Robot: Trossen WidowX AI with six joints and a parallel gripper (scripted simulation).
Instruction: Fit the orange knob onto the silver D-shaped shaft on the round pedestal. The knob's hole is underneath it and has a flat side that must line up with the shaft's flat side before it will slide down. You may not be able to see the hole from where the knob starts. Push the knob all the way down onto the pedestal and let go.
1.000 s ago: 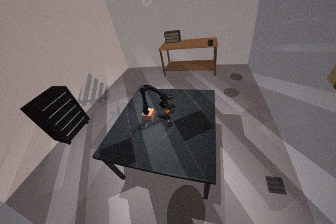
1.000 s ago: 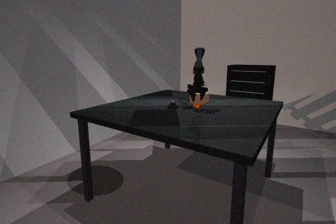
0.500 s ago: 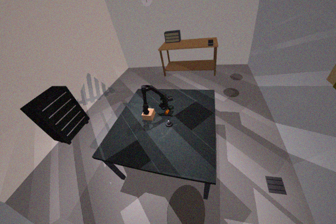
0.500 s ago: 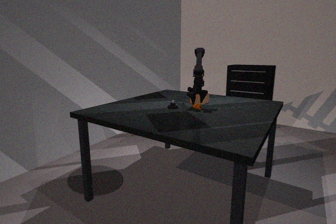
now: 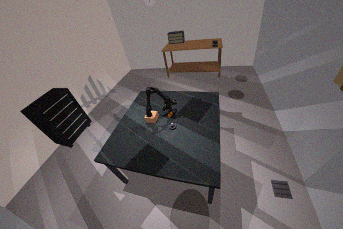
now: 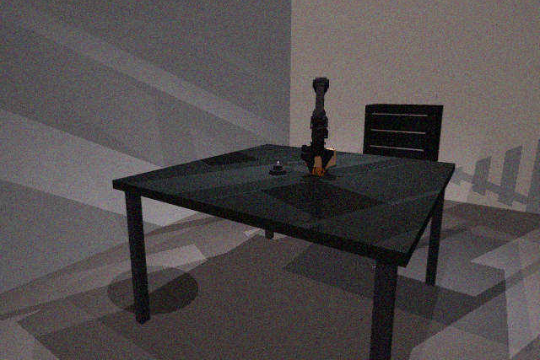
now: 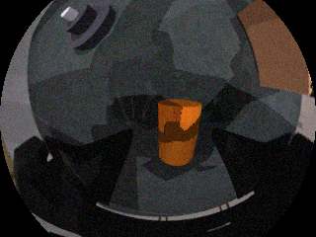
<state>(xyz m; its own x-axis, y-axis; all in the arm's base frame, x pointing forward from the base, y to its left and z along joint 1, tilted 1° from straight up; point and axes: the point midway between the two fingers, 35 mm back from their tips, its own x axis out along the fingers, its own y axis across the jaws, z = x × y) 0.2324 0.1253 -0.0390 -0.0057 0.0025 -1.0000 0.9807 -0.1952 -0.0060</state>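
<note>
My gripper tip is 1 cm past the orange knob and 1 cm to the left of it. The rest, counted from my gripper tip: round pedestal 8 cm ahead, 18 cm to the right, 1 cm above.
</note>
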